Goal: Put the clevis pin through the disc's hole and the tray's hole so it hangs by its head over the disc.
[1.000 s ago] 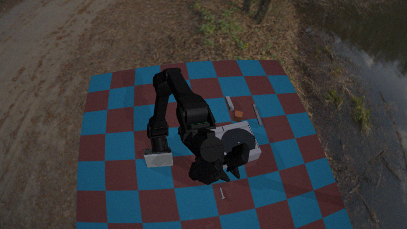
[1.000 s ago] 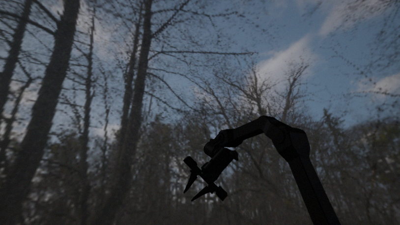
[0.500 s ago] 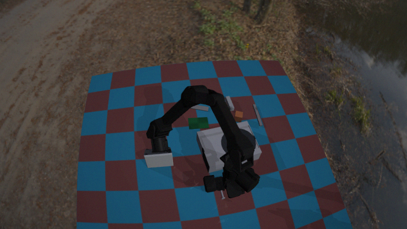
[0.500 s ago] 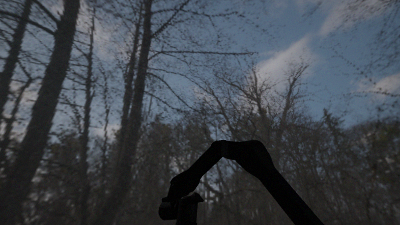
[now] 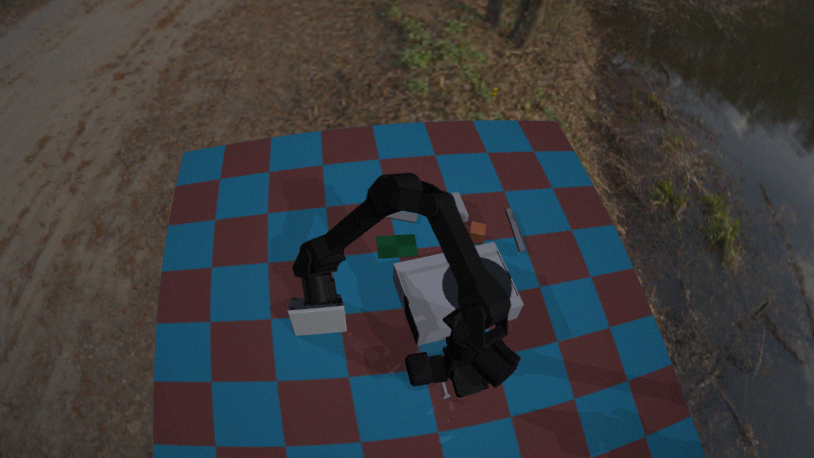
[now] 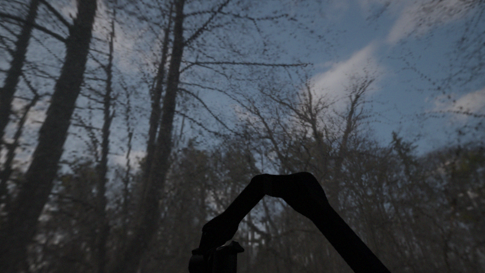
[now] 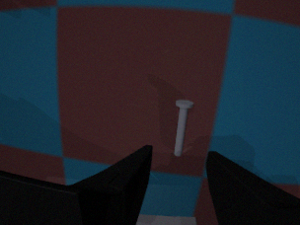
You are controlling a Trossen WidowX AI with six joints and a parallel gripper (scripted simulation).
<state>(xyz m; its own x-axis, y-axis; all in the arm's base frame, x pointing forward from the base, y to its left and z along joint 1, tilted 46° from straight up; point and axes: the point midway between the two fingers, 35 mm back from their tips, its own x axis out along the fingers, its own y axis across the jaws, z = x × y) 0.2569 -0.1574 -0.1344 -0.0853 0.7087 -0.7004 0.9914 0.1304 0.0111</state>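
Right now my gripper tip is 1 cm past the steel clevis pin, 1 cm to the right of it and 6 cm above it. Also, from my gripper tip: steel tray: 5 cm ahead, 23 cm to the left, 3 cm below; then flat green piece: 7 cm behind, 40 cm to the left, 7 cm below; then dark round disc: 9 cm ahead, 23 cm to the left, 1 cm below.
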